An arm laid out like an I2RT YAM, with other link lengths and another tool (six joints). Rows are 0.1 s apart.
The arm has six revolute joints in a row. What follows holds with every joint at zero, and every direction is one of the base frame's. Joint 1 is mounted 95.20 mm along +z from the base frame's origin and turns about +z. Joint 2 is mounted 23.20 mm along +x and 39.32 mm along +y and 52.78 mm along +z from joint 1 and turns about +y. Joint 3 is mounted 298.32 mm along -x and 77.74 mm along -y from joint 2 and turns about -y. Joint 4 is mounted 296.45 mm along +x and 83.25 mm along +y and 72.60 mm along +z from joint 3 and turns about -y. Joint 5 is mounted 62.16 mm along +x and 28.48 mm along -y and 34.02 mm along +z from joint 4 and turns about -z. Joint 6 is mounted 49.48 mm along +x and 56.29 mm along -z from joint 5 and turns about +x. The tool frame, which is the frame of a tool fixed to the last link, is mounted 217.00 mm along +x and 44.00 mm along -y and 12.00 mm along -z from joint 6; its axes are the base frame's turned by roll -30.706, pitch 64.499 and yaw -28.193 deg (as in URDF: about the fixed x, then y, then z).
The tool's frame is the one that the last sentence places.
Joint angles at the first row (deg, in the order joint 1, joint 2, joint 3, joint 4, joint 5, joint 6):
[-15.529, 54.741, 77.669, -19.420, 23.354, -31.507]
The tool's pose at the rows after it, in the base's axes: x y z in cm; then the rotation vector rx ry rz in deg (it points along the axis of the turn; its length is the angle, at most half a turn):
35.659 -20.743 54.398 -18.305 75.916 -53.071
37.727 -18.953 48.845 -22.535 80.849 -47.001
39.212 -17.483 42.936 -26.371 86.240 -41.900
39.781 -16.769 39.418 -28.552 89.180 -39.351
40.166 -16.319 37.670 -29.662 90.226 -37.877
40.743 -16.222 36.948 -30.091 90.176 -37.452
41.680 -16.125 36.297 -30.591 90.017 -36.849
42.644 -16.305 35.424 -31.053 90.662 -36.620
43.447 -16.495 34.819 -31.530 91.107 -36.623
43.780 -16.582 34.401 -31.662 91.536 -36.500
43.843 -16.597 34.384 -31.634 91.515 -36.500
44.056 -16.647 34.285 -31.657 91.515 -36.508
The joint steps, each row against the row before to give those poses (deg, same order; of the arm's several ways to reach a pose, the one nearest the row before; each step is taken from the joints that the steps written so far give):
[0.830, -1.377, -3.650, -2.208, -4.829, 1.662]
[0.634, -0.590, -4.787, -2.185, -4.263, 0.480]
[0.635, 0.044, -4.939, -1.574, -3.016, -0.153]
[0.172, 0.000, -3.322, -0.219, -1.554, -0.459]
[0.047, 0.022, -1.924, 0.504, -1.090, -0.240]
[0.021, 0.502, -1.114, 1.507, -0.459, -0.174]
[-0.002, 1.202, -0.701, 1.837, -0.680, -0.176]
[0.000, 1.879, -0.218, 1.398, -0.087, -0.263]
[0.000, 1.618, -0.022, 1.180, 0.022, -0.371]
[0.001, 0.786, -0.001, 0.350, 0.021, -0.044]
[0.001, 0.109, 0.001, 0.131, 0.002, 0.022]
[-0.002, 0.394, 0.000, 0.393, -0.002, -0.022]

